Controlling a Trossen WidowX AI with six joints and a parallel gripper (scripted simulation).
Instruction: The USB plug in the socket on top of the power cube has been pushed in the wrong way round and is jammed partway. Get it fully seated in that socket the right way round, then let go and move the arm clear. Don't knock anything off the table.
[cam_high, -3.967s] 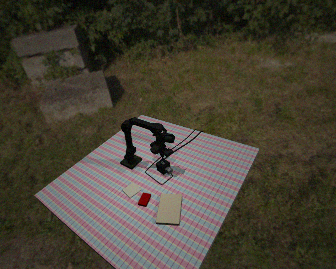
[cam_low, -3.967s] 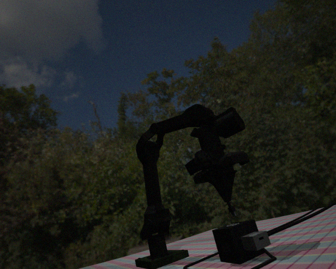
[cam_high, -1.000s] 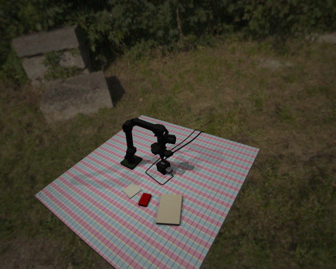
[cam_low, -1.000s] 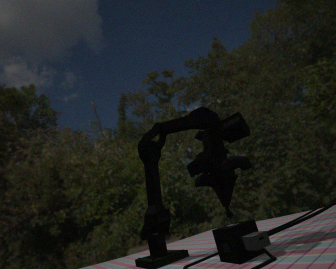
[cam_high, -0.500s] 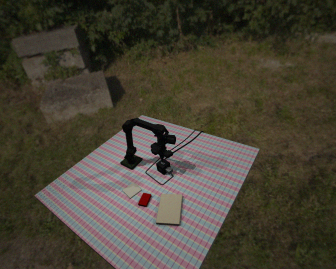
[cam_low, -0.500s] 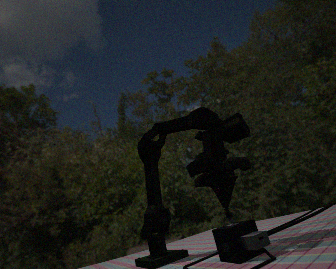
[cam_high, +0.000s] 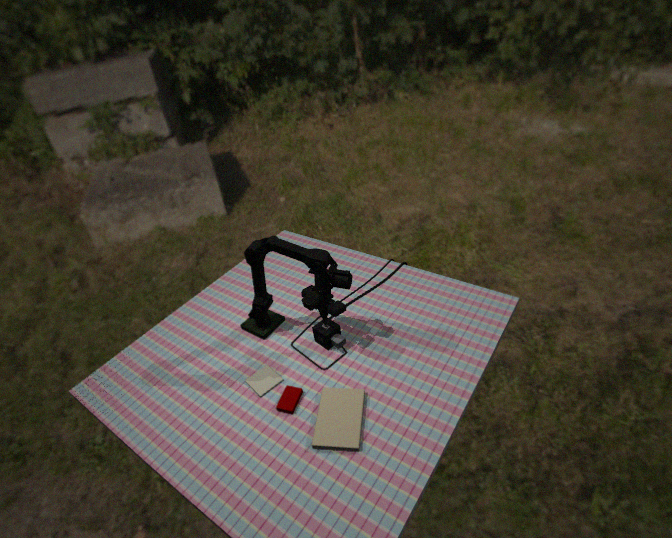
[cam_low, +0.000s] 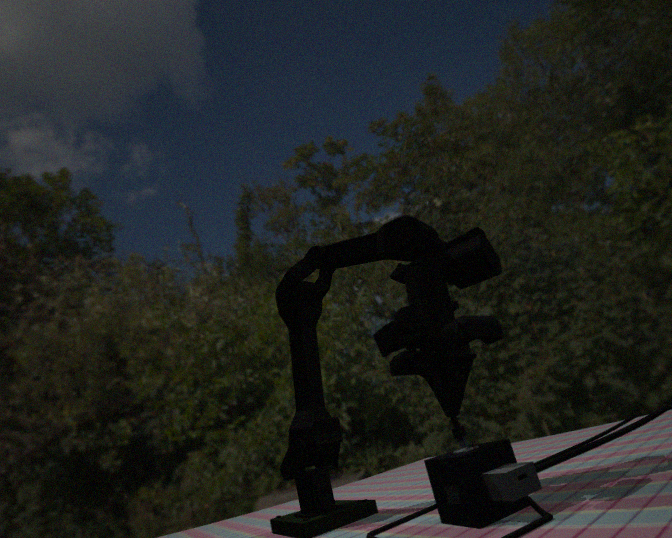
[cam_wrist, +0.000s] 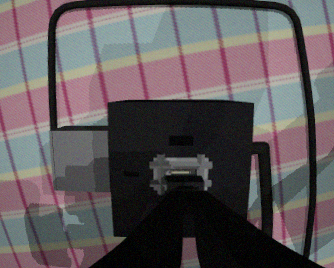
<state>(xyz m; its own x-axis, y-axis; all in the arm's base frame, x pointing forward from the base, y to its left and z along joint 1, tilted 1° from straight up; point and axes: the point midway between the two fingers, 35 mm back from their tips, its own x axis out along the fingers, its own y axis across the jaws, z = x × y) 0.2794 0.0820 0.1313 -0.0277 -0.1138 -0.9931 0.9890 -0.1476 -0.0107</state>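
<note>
Right now my gripper tip is 2 cm above the dark USB plug. From my gripper tip the other things lie so: red block (7 cm ahead, 29 cm to the right, 11 cm below); beige board (25 cm ahead, 26 cm to the right, 11 cm below).
</note>
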